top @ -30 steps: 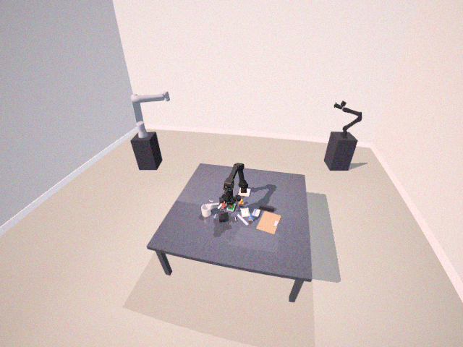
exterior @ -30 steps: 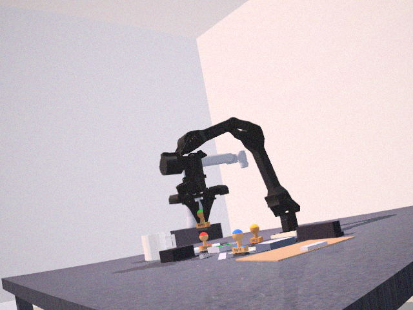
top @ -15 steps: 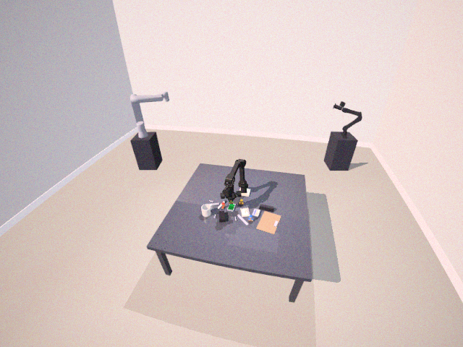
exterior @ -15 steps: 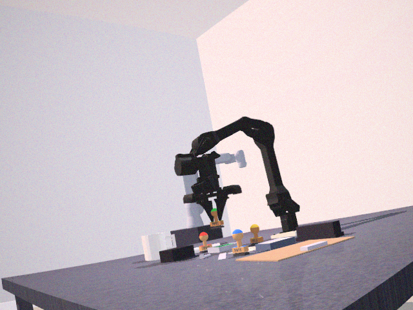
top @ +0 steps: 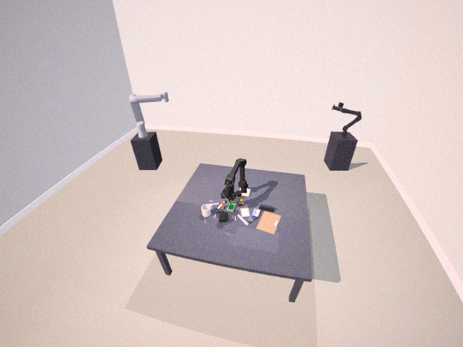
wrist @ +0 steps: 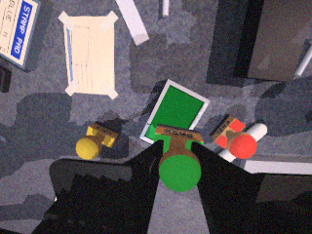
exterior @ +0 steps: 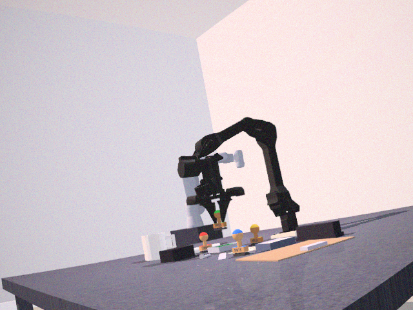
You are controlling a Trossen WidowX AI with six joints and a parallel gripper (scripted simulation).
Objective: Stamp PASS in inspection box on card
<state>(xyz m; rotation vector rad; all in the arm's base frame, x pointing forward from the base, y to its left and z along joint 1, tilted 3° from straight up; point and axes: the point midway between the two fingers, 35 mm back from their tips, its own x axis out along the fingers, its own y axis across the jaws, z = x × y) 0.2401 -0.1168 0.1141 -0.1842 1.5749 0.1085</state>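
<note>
My gripper tip is 80 mm above the green ink pad. Round my gripper tip: green-knobbed PASS stamp right at my gripper tip; then red-knobbed stamp 70 mm to the right, 70 mm below; then yellow-knobbed stamp 100 mm to the left, 70 mm below, 50 mm behind.
</note>
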